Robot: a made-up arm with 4 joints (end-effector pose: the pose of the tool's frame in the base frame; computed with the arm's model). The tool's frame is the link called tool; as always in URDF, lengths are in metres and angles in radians.
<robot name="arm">
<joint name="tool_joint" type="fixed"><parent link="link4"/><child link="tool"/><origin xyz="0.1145 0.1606 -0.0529" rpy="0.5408 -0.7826 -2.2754"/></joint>
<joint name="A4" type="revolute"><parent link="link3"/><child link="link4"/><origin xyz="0.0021 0.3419 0.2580" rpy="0.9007 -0.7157 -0.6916"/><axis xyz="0 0 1"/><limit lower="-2.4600" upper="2.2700" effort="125" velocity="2.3"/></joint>
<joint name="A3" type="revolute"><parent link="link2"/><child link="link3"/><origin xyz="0.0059 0.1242 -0.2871" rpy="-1.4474 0.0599 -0.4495"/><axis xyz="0 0 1"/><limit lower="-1.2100" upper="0.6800" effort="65" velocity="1.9"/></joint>
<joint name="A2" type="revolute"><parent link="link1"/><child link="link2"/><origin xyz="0.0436 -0.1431 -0.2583" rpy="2.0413 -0.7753 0.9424"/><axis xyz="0 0 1"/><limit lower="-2.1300" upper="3.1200" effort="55" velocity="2.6"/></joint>
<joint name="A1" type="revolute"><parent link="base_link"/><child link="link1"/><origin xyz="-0.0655 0.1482 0.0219" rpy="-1.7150 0.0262 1.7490"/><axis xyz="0 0 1"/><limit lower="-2.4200" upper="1.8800" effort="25" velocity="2.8"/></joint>
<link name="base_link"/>
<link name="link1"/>
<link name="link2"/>
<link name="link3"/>
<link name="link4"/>
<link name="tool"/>
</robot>
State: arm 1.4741 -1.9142 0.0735 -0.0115
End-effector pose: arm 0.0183 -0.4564 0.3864 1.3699 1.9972 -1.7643
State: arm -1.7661 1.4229 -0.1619 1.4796
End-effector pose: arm 0.1947 0.0600 -0.8076 -1.9903 -0.0298 -1.0075
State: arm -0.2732 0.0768 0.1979 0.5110
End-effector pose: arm -0.3472 -0.5702 0.1243 0.6888 -0.5214 0.9112
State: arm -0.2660 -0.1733 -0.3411 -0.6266
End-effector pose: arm -0.4450 -0.1323 -0.1032 0.5870 -1.1005 -0.6190
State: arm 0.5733 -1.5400 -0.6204 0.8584
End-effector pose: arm 0.1595 -0.5059 -0.1825 -0.5844 -1.8219 1.7303
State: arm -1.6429 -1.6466 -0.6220 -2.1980
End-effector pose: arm 0.0707 0.4448 -0.1567 -0.5589 -0.4975 2.5344
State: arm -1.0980 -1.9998 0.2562 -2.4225
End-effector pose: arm 0.0399 0.2371 -0.3365 0.1016 0.5900 2.3070
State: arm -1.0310 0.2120 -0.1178 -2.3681
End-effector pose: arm -0.0942 -0.1833 -0.1801 -0.1147 0.1039 -1.7935
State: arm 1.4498 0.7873 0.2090 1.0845
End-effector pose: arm -0.2332 0.4597 0.8494 -0.1557 0.8219 0.6555
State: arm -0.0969 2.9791 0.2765 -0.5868
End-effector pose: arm 0.6350 -0.3447 -0.1275 0.6595 1.8962 0.6374
